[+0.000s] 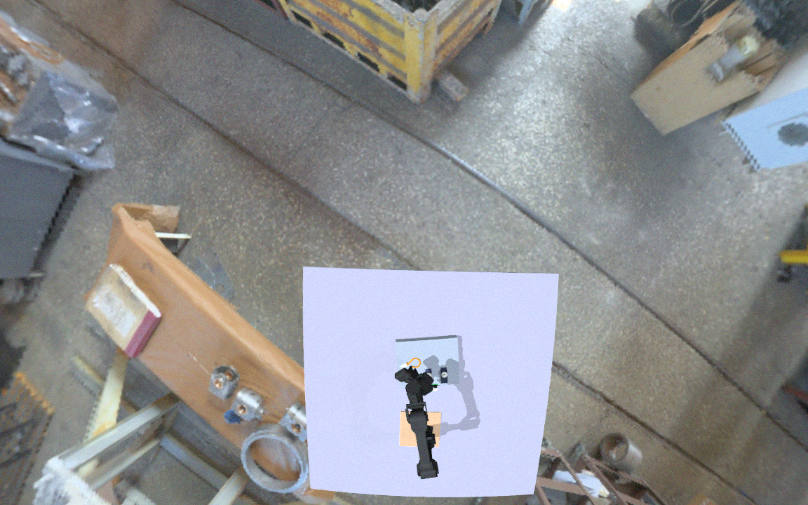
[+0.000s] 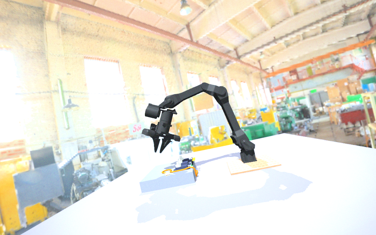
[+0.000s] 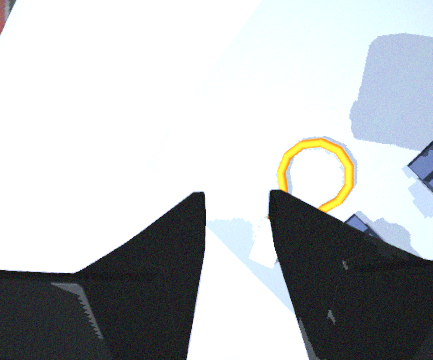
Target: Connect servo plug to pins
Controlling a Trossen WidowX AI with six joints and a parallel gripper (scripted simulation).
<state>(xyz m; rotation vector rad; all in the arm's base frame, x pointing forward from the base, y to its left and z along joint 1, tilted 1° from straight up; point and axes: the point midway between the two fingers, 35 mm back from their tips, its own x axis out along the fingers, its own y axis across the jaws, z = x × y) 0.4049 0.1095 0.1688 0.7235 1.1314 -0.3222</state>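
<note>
Now: the green mark 13 cm behind my gripper tip, 10 cm to the right of it and 10 cm below it. From my gripper tip the other things lie so: pale grey holder 13 cm below, 7 cm to the right, 2 cm ahead; then dark blue servo 10 cm below, 9 cm to the right, 8 cm behind.
</note>
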